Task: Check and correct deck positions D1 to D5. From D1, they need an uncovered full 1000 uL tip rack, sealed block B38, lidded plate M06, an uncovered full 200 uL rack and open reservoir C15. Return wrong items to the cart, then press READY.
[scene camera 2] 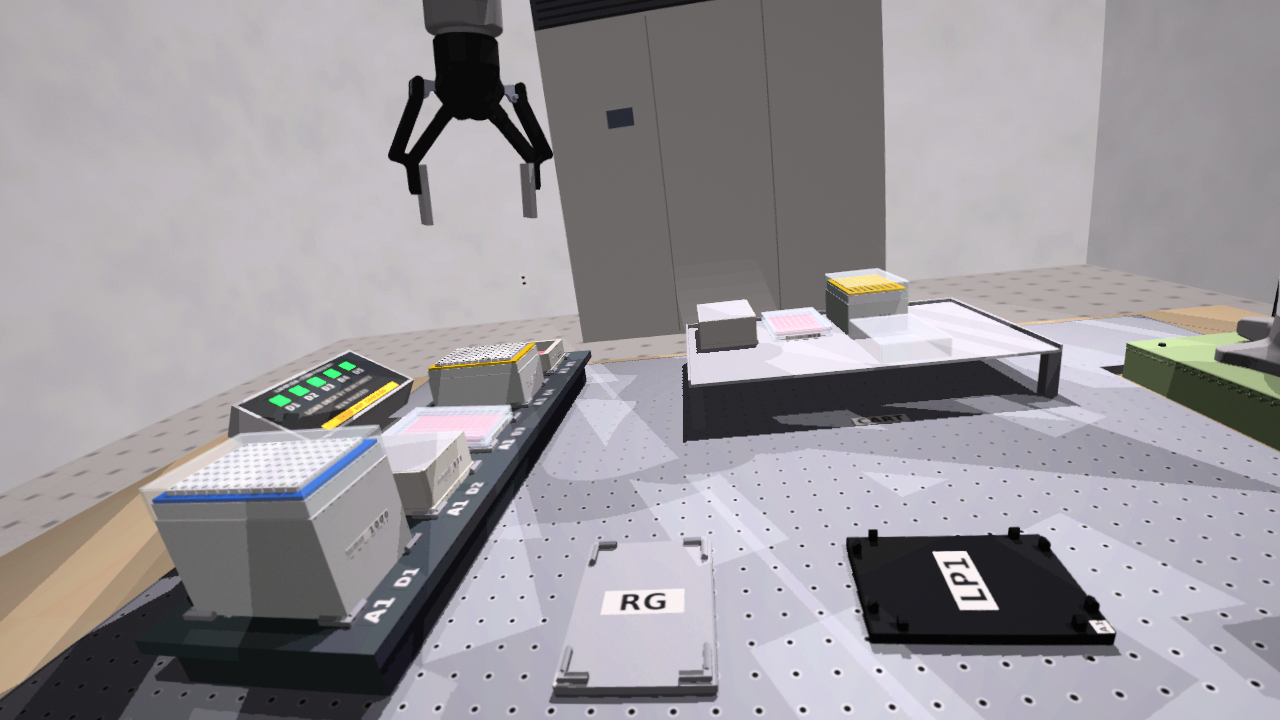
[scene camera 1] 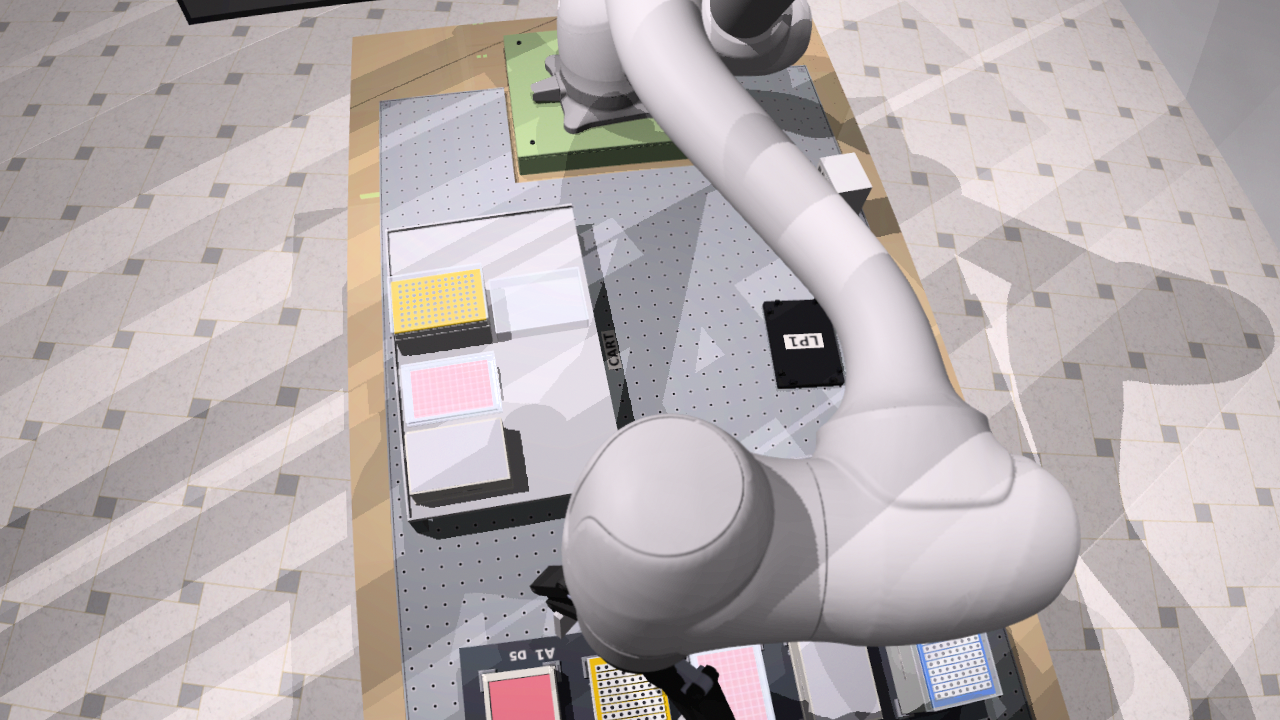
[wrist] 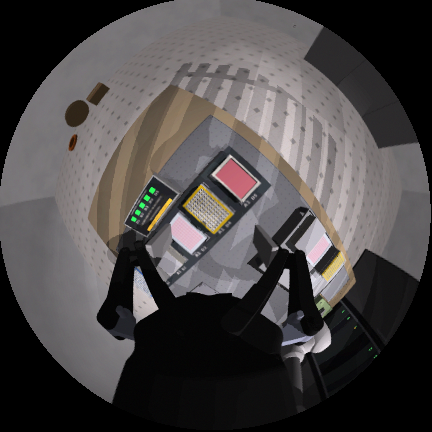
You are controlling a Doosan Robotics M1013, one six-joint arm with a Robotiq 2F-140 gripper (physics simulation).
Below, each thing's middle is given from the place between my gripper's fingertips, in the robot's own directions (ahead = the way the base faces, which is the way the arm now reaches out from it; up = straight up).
Scene:
I see my gripper 220 mm above the red plate [scene camera 1: 536,686], 110 mm to the left of it and 20 mm short of it. From my hand the other things lie so: black LP1 pad [scene camera 2: 1012,589] (400 mm to the left, 400 mm behind, 280 mm below); then RG pad [scene camera 2: 643,622] (390 mm to the left, 280 mm below, 170 mm behind); then green-screen device [scene camera 1: 844,172] (610 mm behind, 530 mm to the left, 220 mm below).

